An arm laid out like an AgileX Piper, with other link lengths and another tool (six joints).
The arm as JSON. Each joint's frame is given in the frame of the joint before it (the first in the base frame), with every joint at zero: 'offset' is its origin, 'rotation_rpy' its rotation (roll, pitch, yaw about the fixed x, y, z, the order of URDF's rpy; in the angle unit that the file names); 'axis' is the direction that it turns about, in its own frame. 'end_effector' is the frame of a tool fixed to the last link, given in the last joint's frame.
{
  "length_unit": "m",
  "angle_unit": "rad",
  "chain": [
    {
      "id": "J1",
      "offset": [
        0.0,
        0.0,
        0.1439
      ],
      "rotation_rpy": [
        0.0,
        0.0,
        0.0
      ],
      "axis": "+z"
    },
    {
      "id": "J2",
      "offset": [
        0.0,
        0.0,
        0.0
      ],
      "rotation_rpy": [
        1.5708,
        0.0,
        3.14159
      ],
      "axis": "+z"
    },
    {
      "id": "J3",
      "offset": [
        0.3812,
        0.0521,
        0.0
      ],
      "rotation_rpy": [
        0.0,
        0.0,
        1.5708
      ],
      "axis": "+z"
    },
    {
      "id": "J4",
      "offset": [
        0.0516,
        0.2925,
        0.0
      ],
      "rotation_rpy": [
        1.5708,
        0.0,
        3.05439
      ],
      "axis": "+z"
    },
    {
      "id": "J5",
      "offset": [
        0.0,
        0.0,
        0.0
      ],
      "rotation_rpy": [
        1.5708,
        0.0,
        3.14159
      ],
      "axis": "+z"
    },
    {
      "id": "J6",
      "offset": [
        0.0,
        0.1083,
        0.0
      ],
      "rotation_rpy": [
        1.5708,
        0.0,
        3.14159
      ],
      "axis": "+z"
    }
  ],
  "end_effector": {
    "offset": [
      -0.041,
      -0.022,
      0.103
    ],
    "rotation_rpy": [
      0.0,
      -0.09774,
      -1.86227
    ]
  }
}
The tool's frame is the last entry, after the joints.
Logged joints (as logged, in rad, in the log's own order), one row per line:
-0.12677, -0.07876, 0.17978, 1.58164, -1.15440, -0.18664
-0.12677, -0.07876, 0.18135, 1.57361, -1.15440, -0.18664
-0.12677, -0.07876, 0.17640, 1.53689, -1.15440, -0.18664
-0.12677, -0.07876, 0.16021, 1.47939, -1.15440, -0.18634
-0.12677, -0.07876, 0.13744, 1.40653, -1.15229, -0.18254
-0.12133, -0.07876, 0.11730, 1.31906, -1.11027, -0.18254
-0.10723, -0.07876, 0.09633, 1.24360, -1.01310, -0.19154
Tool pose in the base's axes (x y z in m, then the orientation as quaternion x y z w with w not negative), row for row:
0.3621, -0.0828, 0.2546, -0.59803, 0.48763, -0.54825, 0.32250
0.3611, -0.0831, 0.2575, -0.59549, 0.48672, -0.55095, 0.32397
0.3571, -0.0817, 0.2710, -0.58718, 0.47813, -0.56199, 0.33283
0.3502, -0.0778, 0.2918, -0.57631, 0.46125, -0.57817, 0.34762
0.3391, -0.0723, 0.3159, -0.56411, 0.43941, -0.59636, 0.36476
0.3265, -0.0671, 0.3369, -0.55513, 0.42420, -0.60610, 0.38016
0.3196, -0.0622, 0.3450, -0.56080, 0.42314, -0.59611, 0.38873
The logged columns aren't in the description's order. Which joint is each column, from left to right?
Columns, left to right: J6, J1, J4, J2, J5, J3.
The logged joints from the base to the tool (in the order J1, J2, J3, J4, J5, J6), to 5 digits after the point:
-0.07876, 1.58164, -0.18664, 0.17978, -1.15440, -0.12677
-0.07876, 1.57361, -0.18664, 0.18135, -1.15440, -0.12677
-0.07876, 1.53689, -0.18664, 0.17640, -1.15440, -0.12677
-0.07876, 1.47939, -0.18634, 0.16021, -1.15440, -0.12677
-0.07876, 1.40653, -0.18254, 0.13744, -1.15229, -0.12677
-0.07876, 1.31906, -0.18254, 0.11730, -1.11027, -0.12133
-0.07876, 1.24360, -0.19154, 0.09633, -1.01310, -0.10723

